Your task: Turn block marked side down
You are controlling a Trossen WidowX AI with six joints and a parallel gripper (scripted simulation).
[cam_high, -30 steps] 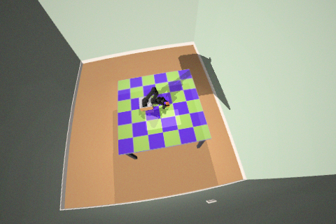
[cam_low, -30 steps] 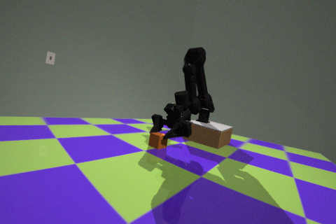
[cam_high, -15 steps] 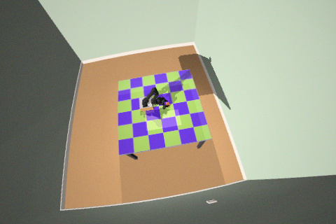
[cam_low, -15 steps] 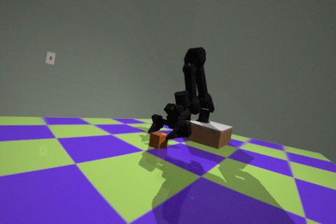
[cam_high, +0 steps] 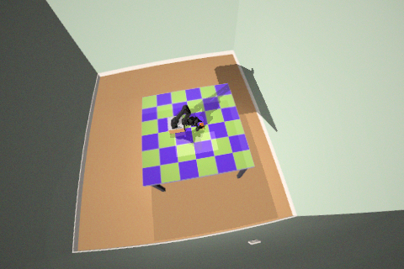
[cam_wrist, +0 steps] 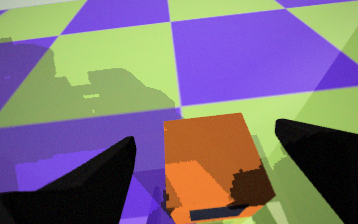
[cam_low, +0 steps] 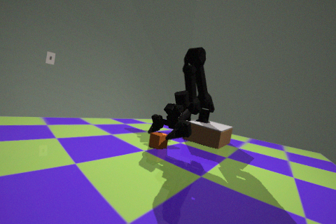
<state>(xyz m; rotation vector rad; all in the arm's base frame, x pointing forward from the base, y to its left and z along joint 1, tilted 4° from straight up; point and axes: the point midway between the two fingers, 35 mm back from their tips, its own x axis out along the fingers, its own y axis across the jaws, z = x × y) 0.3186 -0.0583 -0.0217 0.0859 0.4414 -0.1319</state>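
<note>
The orange block lies 30 mm behind my gripper tip and 20 mm below it.
</note>
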